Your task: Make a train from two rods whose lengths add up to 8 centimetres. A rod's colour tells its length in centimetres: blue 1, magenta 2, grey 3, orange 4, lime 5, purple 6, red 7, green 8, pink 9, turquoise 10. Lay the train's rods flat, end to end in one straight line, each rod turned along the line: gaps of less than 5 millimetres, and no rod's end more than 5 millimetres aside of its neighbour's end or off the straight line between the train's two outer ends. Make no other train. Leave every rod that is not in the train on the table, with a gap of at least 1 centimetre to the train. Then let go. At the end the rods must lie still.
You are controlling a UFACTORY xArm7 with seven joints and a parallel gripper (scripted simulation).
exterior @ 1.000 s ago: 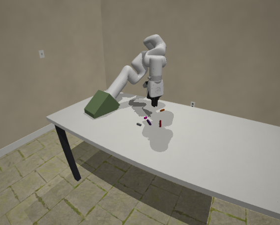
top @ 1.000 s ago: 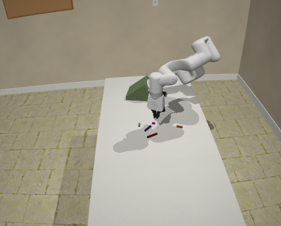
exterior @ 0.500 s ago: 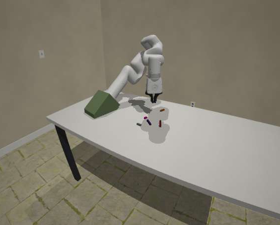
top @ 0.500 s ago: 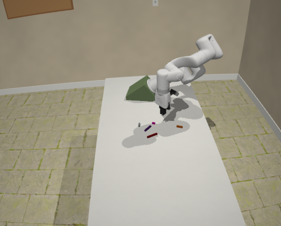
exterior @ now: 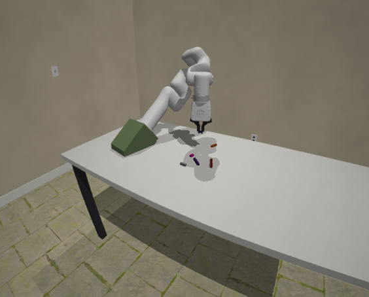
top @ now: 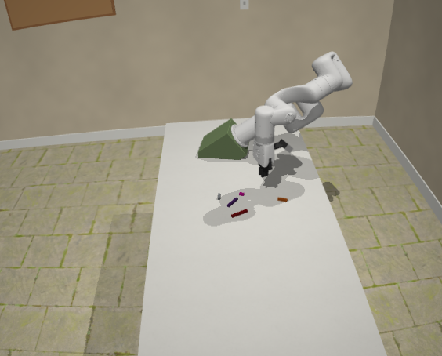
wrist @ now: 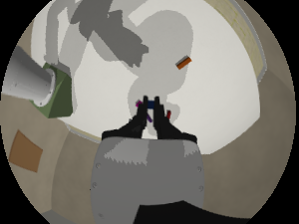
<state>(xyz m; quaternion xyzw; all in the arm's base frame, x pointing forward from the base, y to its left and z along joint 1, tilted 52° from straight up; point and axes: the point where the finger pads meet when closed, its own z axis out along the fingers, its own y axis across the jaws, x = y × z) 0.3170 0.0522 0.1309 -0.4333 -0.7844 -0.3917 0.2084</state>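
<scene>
The red rod lies 14 cm ahead of my hand, 12 cm below it and 9 cm to the right of it. From my hand the other things lie so: magenta rod 12 cm below, 9 cm to the right, 2 cm ahead; orange rod 12 cm below, 9 cm to the left, 4 cm ahead; blue rod 2 cm below.
</scene>
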